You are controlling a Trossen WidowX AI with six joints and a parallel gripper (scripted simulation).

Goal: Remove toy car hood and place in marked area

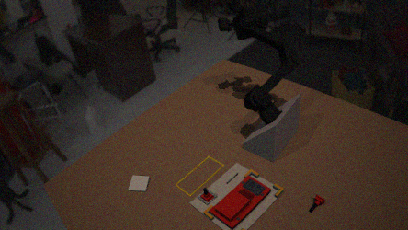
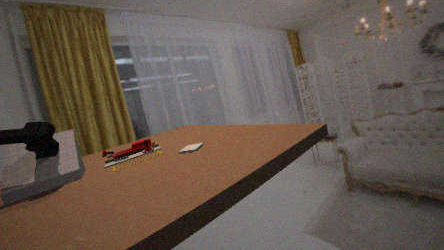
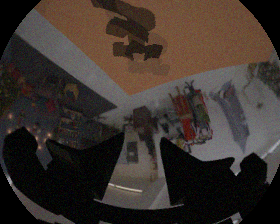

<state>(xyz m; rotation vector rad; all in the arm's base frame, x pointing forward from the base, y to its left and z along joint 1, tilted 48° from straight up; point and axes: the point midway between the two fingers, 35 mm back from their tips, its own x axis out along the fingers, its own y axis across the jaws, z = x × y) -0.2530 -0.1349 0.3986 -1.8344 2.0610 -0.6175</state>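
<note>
Right now the red hood is 580 mm ahead of my gripper tip, 510 mm to the left of it and 270 mm below it. Also, from my gripper tip: white card (740 mm ahead, 160 mm to the left, 310 mm below); grey base plate (540 mm ahead, 490 mm to the left, 300 mm below).
</note>
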